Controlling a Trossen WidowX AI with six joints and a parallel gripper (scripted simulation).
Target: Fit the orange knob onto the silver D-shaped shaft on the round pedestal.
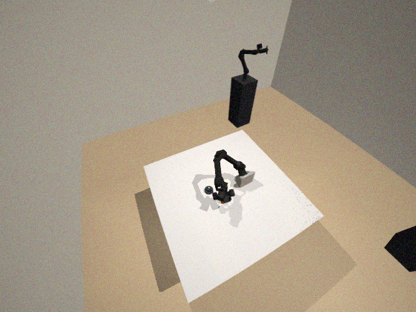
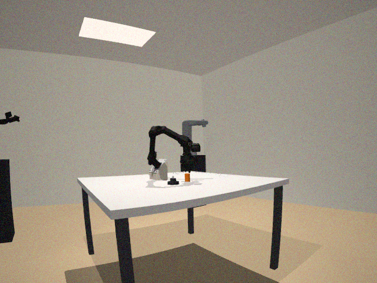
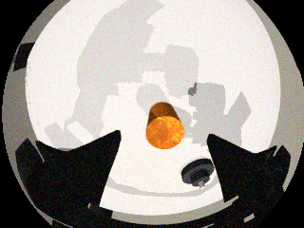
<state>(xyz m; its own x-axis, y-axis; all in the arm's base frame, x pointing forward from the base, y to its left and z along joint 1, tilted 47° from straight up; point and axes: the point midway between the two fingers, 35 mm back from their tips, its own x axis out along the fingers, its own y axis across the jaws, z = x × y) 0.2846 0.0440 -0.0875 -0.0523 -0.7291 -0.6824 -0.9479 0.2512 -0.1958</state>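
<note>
Now: the orange knob 20 mm below my gripper tip. Round my gripper tip: dark round pedestal 170 mm to the right, 50 mm ahead, 40 mm below.
</note>
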